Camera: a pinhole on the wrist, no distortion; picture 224 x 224 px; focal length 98.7 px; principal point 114.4 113.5 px. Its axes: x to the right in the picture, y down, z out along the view. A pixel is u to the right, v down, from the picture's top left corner.
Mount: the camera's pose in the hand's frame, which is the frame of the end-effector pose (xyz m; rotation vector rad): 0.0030 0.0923 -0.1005 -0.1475 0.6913 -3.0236
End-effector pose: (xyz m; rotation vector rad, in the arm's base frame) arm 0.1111 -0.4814 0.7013 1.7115 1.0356 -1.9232
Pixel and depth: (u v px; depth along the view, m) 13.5 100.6 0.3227
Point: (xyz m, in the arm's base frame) -0.0783 -0.5457 0.3491
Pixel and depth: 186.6 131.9 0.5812
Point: -0.2954 -0.6611 1.1231
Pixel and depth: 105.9 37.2 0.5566
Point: -0.1438 -1.0419 0.5345
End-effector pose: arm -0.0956 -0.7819 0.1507 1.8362 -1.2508 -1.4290
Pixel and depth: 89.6 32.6 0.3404
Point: -0.4618 -0.9306 0.1533
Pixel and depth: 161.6 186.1 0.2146
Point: -0.0744 -0.6435 0.0556
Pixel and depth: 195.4 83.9 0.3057
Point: -0.3312 -0.5698 0.2011
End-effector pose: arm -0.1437 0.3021 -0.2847 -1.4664 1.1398 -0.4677
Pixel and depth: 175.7 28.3 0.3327
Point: -0.0197 0.6531 -0.4976
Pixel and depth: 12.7 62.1 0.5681
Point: 0.4811 0.0432 -0.7426
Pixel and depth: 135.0 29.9 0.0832
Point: -0.1869 0.3273 -0.3929
